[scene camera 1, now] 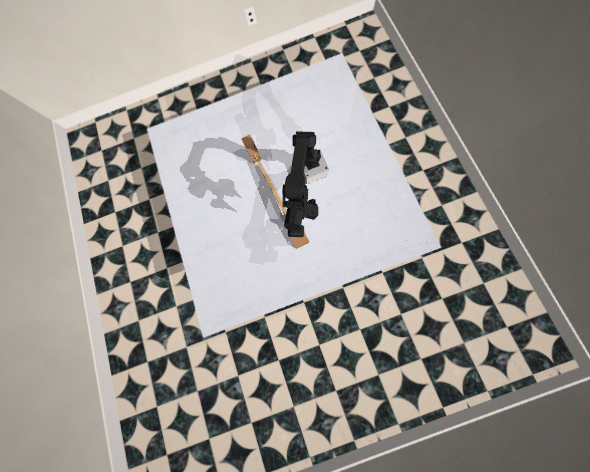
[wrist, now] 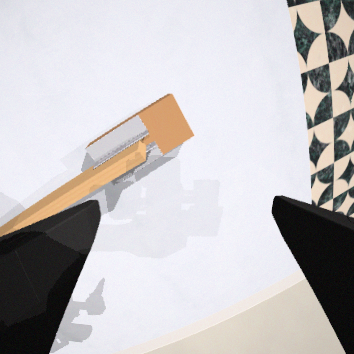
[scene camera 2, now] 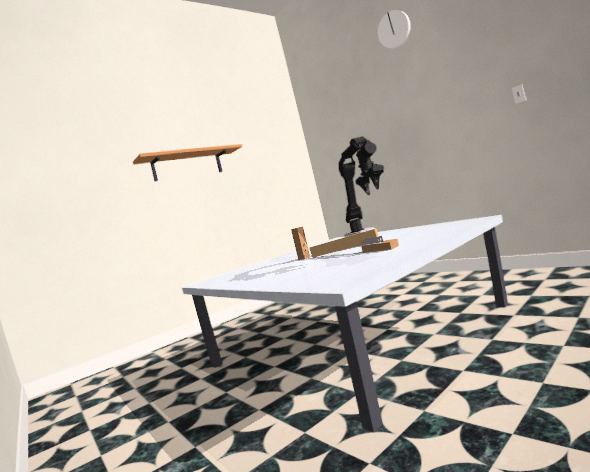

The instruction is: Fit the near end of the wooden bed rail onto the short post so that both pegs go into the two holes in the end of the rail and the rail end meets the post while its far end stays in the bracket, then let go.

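Where they show: gripper, fingertip midpoint: (wrist: 187,206) (scene camera 2: 373,192); arm's base, origin of the base link: (scene camera 1: 312,162) (scene camera 2: 357,231).
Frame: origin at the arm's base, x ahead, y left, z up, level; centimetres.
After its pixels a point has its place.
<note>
The wooden bed rail (scene camera 1: 271,188) @(x 25.0, y 5.8, z -0.2 cm) (scene camera 2: 345,242) @(x 24.3, y 12.7, z -2.1 cm) (wrist: 65,195) @(x 22.0, y 18.5, z 1.1 cm) runs from beside the short post to the bracket. The short post (scene camera 1: 250,145) @(x 27.4, y -16.3, z 8.6 cm) (scene camera 2: 300,243) @(x 29.9, y -16.4, z 1.2 cm) stands upright. The rail's near end is low beside it, with a narrow gap showing in scene camera 2. The pegs and holes are too small to make out. The far end lies in the grey metal bracket (scene camera 2: 372,240) (wrist: 117,141) on a wooden block (scene camera 1: 301,242) @(x 19.9, y 37.8, z -4.4 cm) (scene camera 2: 387,245) @(x 23.7, y 38.1, z -5.9 cm) (wrist: 170,122) @(x 20.0, y 36.7, z -4.4 cm). My gripper (scene camera 2: 373,191) @(x 19.1, y 33.2, z 19.4 cm) (wrist: 187,206) @(x 19.1, y 33.2, z 19.4 cm) is open and empty, high above the bracket end. Its fingertips are hidden in scene camera 1.
The white table (scene camera 1: 350,250) @(x -2.8, y 50.1, z -8.0 cm) (scene camera 2: 280,285) @(x 77.3, y 25.3, z -8.0 cm) (wrist: 225,75) @(x 16.7, y 49.3, z -8.0 cm) carries all the parts. The arm's pale base (scene camera 1: 318,174) @(x -1.1, y 6.9, z -1.5 cm) is beside the rail, and the black arm reaches over the rail's far part. A wooden wall shelf (scene camera 2: 190,153) is off beyond the table.
</note>
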